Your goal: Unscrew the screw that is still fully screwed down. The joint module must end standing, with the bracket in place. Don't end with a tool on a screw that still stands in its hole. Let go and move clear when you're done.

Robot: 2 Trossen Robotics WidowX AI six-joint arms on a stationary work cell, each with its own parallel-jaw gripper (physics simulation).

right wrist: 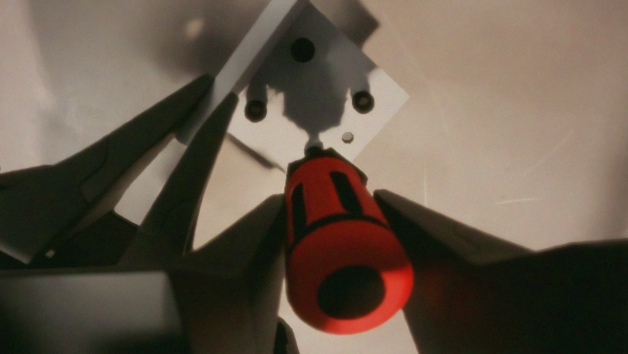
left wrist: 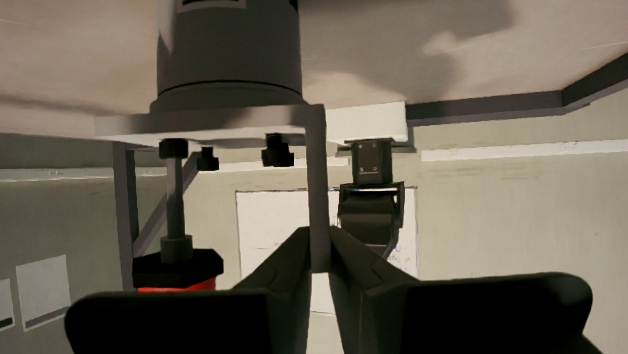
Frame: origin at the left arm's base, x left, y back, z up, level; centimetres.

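Where they show: left gripper, fingertip midpoint: (right wrist: 224, 86) (left wrist: 318, 237); right gripper, fingertip midpoint: (right wrist: 329, 204) (left wrist: 181, 298); right arm's base, origin of the base link: (left wrist: 370, 140).
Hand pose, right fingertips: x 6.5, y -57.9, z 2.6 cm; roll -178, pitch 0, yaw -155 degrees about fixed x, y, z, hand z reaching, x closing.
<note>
After its pixels a point has its place.
The grey cylindrical joint module (left wrist: 230, 55) {y -57.5, x 9.4, z -5.6 cm} stands upright below the bracket (left wrist: 317, 195) {y -57.5, x 12.0, z -1.1 cm} (right wrist: 280, 142) {y -57.7, x 8.6, z -3.2 cm}; the left wrist view shows it upside down. My left gripper (left wrist: 318, 237) {y -59.9, x 11.3, z 0.7 cm} (right wrist: 224, 86) {y -59.9, x 11.3, z 0.7 cm} is shut on the bracket's raised flange. My right gripper (right wrist: 329, 204) {y -57.9, x 6.5, z 2.6 cm} is shut on the red handle of the screwdriver (left wrist: 175, 200) {y -57.6, x 6.9, z -1.1 cm} (right wrist: 345, 240) {y -58.9, x 7.0, z 6.7 cm}. The driver's tip meets the head of one black screw (left wrist: 173, 148) {y -57.4, x 7.1, z -2.8 cm}, which sits close to the plate. Two other screws (left wrist: 208, 159) {y -60.8, x 6.1, z -2.6 cm} (left wrist: 278, 151) {y -58.4, x 10.5, z -2.5 cm} stand out from it. The right wrist view shows three dark screw heads (right wrist: 302, 50) {y -62.1, x 9.2, z -2.4 cm} (right wrist: 255, 110) {y -58.9, x 10.2, z -2.4 cm} (right wrist: 363, 102) {y -61.2, x 5.8, z -2.4 cm} beyond the driver.
A small round hole (right wrist: 347, 137) {y -59.2, x 5.5, z -3.4 cm} shows in the bracket plate beside the driver. A white block (left wrist: 370, 122) {y -87.3, x 11.2, z -7.6 cm} and a dark jointed arm part (left wrist: 370, 215) {y -86.8, x 10.7, z 4.0 cm} are behind the bracket. The dark frame edge (left wrist: 485, 107) {y -88.4, x 25.1, z -8.5 cm} borders the table. A whiteboard (left wrist: 270, 215) hangs on the wall behind.
</note>
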